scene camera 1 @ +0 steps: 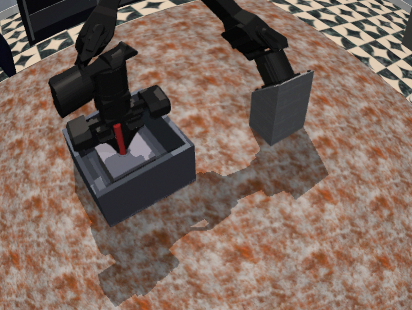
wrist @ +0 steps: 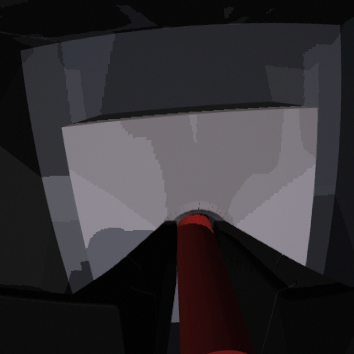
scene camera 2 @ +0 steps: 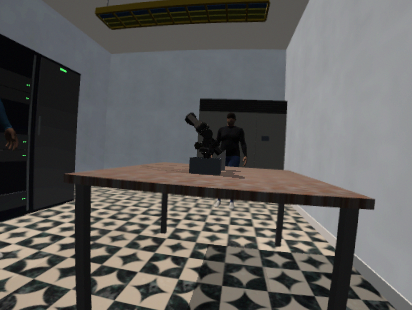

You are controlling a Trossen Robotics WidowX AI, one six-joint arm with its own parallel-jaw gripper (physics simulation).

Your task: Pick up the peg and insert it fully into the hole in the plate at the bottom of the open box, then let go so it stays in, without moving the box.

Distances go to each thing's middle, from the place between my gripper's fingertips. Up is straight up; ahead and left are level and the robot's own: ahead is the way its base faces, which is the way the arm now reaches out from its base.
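Labels:
Dark grey box (scene camera 1: 174, 168): my gripper is 1 cm above it. Pale plate (scene camera 1: 116, 166): 3 cm below my hand.

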